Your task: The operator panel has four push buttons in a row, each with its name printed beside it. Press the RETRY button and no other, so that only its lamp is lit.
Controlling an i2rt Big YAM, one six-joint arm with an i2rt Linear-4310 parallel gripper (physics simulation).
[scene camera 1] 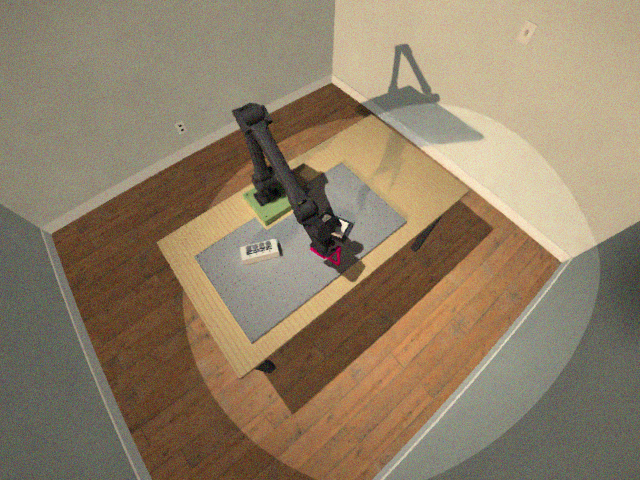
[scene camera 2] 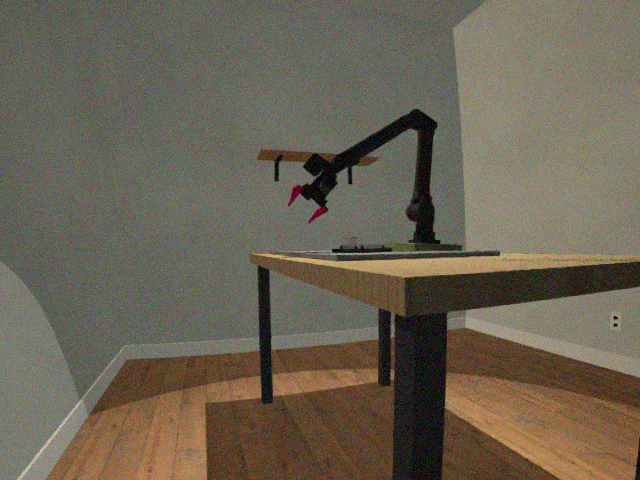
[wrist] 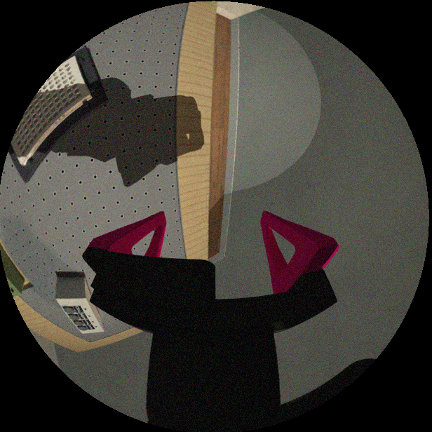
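Pixels of known places: gripper, between the fingertips: (scene camera 1: 332,261) (scene camera 2: 298,214); arm's base, origin of its link: (scene camera 1: 267,196) (scene camera 2: 423,243).
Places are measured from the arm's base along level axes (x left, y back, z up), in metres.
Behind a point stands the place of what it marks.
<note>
The operator panel (scene camera 1: 260,251) @(x -0.184, y -0.269, z 0.027 m) (wrist: 80,314) is a small white box with a row of dark buttons on top. It sits on the grey perforated mat, toward the left in scene camera 1 and at the lower left in the wrist view. The names beside the buttons are too small to read, and no lit lamp can be made out. My gripper (scene camera 1: 326,254) @(x 0.031, y -0.518, z 0.113 m) (scene camera 2: 301,212) @(x 0.031, y -0.518, z 0.113 m) (wrist: 213,216) has magenta fingers; it is open and empty. It hangs high above the table's front edge, well to the right of the panel in scene camera 1, tilted down and outward.
A black-framed tray with a pale perforated plate (wrist: 62,80) lies on the grey mat (scene camera 1: 248,315) @(x -0.370, y -0.478, z -0.024 m) (wrist: 145,60), near the gripper in scene camera 1. The arm stands on a green base plate (scene camera 1: 267,212) @(x -0.050, y -0.090, z 0.005 m) at the table's back. A wooden wall shelf (scene camera 2: 297,155) shows behind the arm.
</note>
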